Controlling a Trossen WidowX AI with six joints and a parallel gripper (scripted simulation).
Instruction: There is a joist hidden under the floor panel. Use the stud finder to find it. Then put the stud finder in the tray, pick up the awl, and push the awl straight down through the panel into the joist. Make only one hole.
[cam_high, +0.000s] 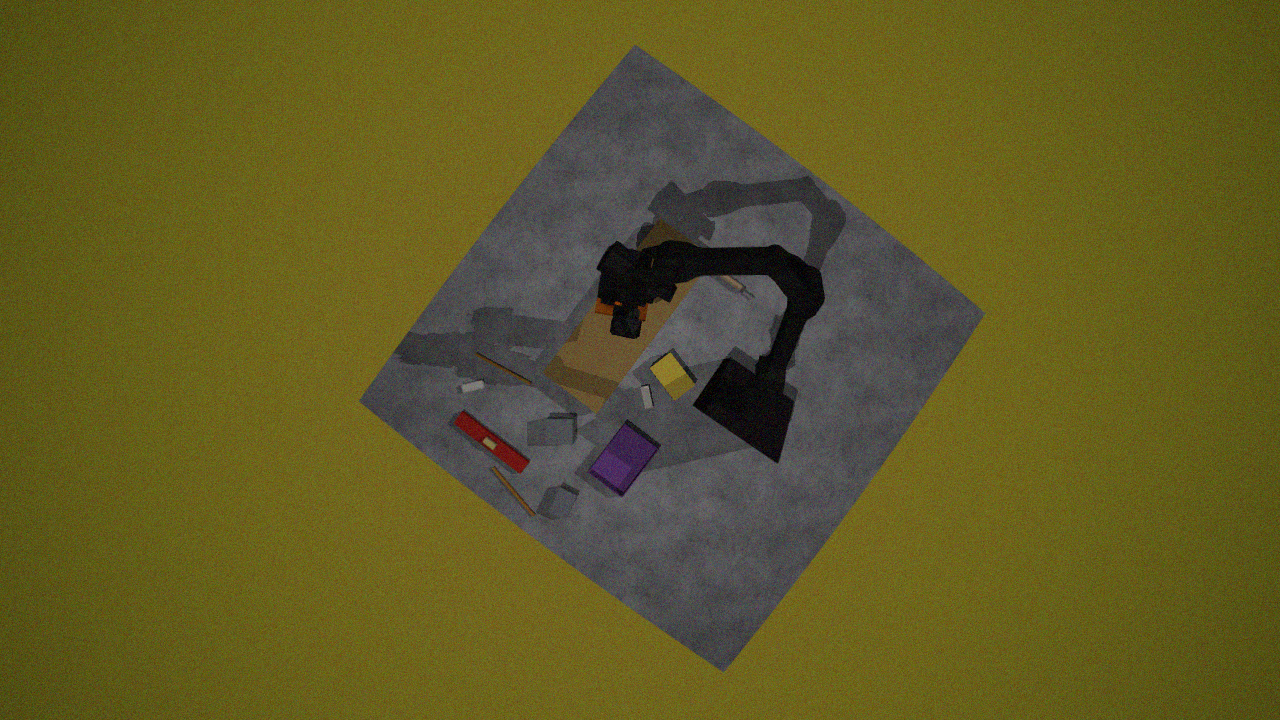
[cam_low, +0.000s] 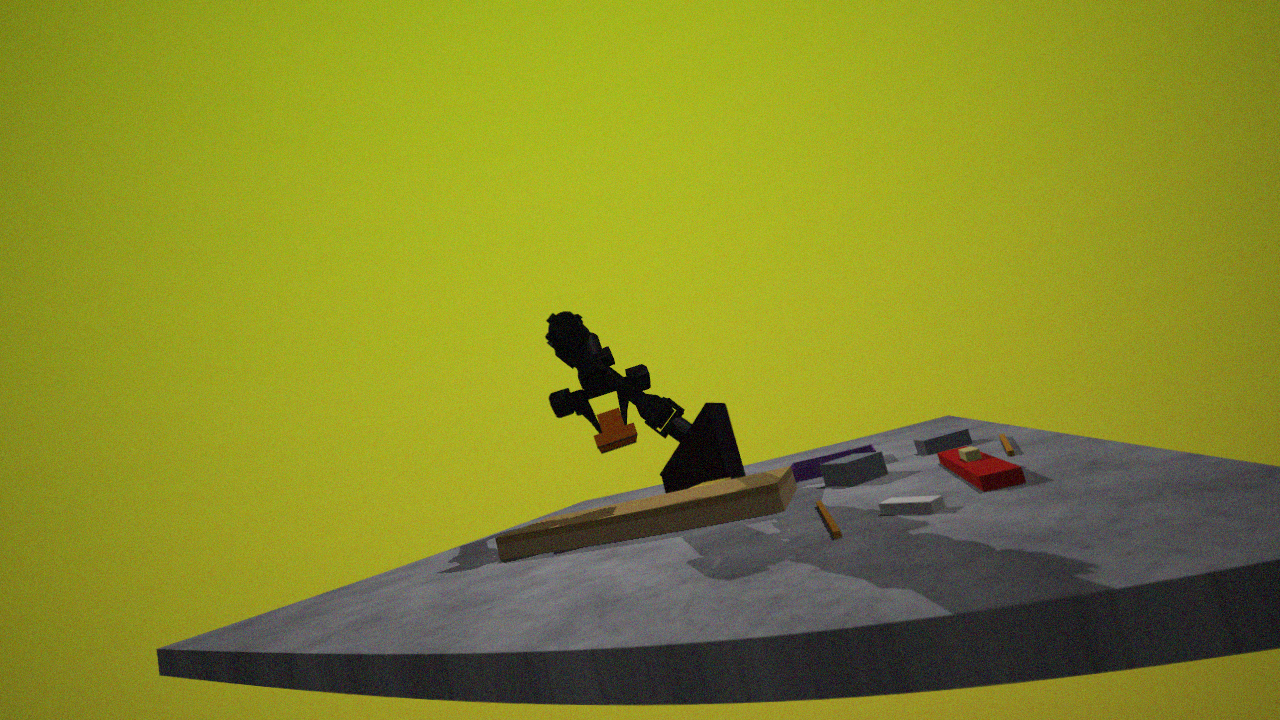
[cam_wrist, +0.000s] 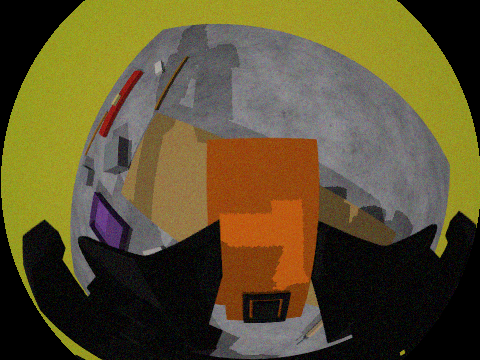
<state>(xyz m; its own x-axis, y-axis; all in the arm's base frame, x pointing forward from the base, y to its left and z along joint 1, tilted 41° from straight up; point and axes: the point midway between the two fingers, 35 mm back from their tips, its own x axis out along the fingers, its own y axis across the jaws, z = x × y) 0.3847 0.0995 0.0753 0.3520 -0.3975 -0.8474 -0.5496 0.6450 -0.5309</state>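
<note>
Now: the orange stud finder 20 mm behind my gripper tip, 20 mm above it and 10 mm to the right of it. Also, from my gripper tip: awl: 270 mm to the right, 200 mm behind, 170 mm below; then yellow block: 220 mm behind, 160 mm below, 40 mm to the left; then purple tray: 300 mm to the left, 280 mm behind, 160 mm below.
</note>
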